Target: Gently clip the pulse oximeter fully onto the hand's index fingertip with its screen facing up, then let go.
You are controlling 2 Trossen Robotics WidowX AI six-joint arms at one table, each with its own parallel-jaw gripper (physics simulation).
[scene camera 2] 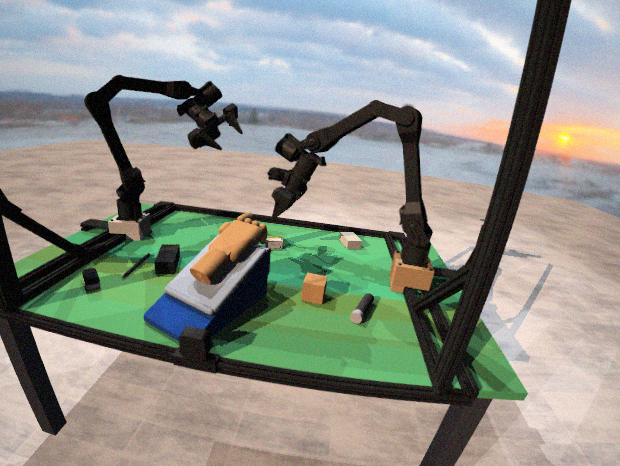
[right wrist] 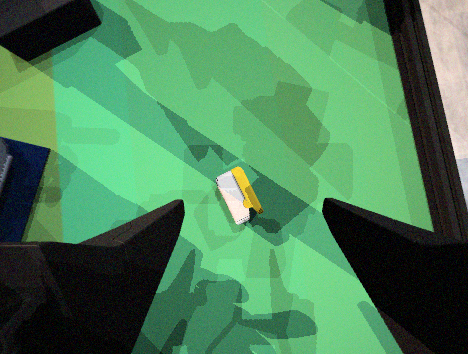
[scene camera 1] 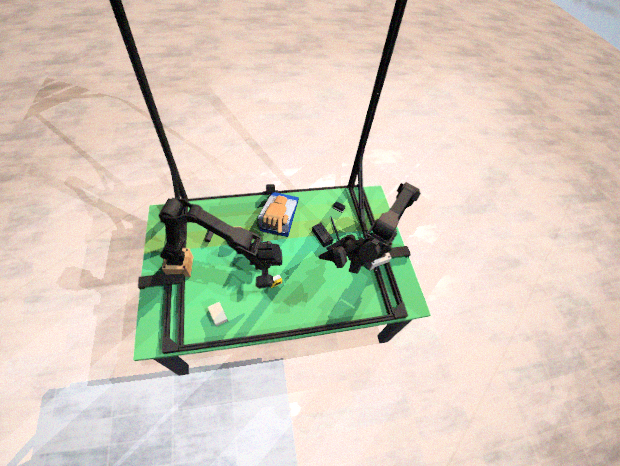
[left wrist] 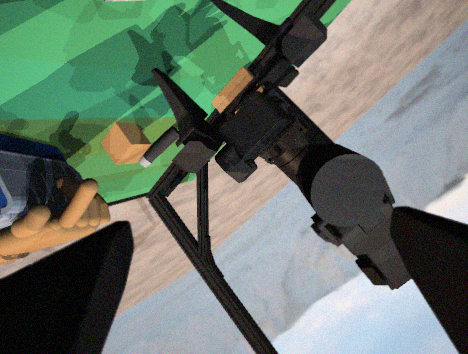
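Where they show: left gripper, fingertip midpoint: (scene camera 2: 232, 141) (scene camera 1: 322, 253) (left wrist: 262, 227); right gripper, fingertip midpoint: (scene camera 2: 278, 213) (right wrist: 253, 205) (scene camera 1: 273, 272) (left wrist: 180, 34); left arm's base at its link origin: (scene camera 2: 129, 217); right arm's base at its link origin: (scene camera 2: 413, 260) (scene camera 1: 176, 258).
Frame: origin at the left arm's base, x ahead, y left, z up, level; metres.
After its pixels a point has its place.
The pulse oximeter (scene camera 1: 276, 281) @[x 0.469, y -0.032, z -0.027 m] (scene camera 2: 274, 243) @[x 0.473, y -0.059, z -0.038 m] (right wrist: 233, 197) @[x 0.472, y -0.048, z -0.028 m], white with a yellow part, lies on the green table. My right gripper (scene camera 2: 273, 195) (left wrist: 180, 34) @[x 0.478, y -0.036, z 0.052 m] (right wrist: 253, 205) @[x 0.478, y -0.036, z 0.052 m] is open and empty above it; in the right wrist view the oximeter shows between and beyond the fingertips, touching neither. The orange hand (scene camera 1: 276, 210) @[x 0.374, y -0.304, z 0.092 m] (scene camera 2: 230, 243) @[x 0.368, y -0.339, z 0.078 m] (left wrist: 45, 222) @[x 0.360, y -0.245, z 0.091 m] rests on a blue wedge stand (scene camera 2: 167, 313) @[x 0.256, y -0.449, z -0.031 m] (right wrist: 35, 185) @[x 0.377, y -0.269, z -0.053 m] with a light top. My left gripper (scene camera 2: 231, 140) @[x 0.321, y 0.043, z 0.254 m] (left wrist: 262, 227) @[x 0.321, y 0.043, z 0.254 m] is open and empty, high above the table. The oximeter's screen cannot be made out.
In scene camera 2 an orange cube (scene camera 2: 313, 289) @[x 0.558, y -0.348, z -0.022 m] (left wrist: 122, 144) @[x 0.544, y -0.306, z -0.022 m] and a dark cylinder (scene camera 2: 362, 308) @[x 0.661, y -0.405, z -0.033 m] lie right of the stand. A black box (scene camera 2: 166, 259) @[x 0.191, y -0.231, z -0.025 m] (scene camera 1: 321, 234) @[x 0.193, y -0.186, z -0.024 m], a pen (scene camera 2: 136, 265) @[x 0.105, y -0.223, z -0.052 m] and a small black block (scene camera 2: 91, 279) @[x 0.047, y -0.343, z -0.030 m] lie left. A pale block (scene camera 1: 217, 313) @[x 0.737, y 0.019, z -0.029 m] (scene camera 2: 350, 240) @[x 0.725, y -0.023, z -0.029 m] lies farther back.
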